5 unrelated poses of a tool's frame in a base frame.
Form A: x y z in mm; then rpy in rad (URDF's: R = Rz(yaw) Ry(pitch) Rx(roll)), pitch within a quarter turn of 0, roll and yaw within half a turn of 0.
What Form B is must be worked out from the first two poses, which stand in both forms.
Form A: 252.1 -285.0 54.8 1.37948 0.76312 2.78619
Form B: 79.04 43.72 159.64 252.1 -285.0 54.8
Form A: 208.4 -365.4 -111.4 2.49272 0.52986 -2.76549
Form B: 142.82 30.36 -158.45 208.4 -365.4 -111.4
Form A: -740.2 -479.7 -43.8 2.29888 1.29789 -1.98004
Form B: 131.72 74.36 -113.45 -740.2 -479.7 -43.8
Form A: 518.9 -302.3 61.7 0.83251 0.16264 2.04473
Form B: 47.70 9.32 117.15 518.9 -302.3 61.7
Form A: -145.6 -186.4 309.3 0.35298 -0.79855 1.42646
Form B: 20.22 -45.75 81.73 -145.6 -186.4 309.3
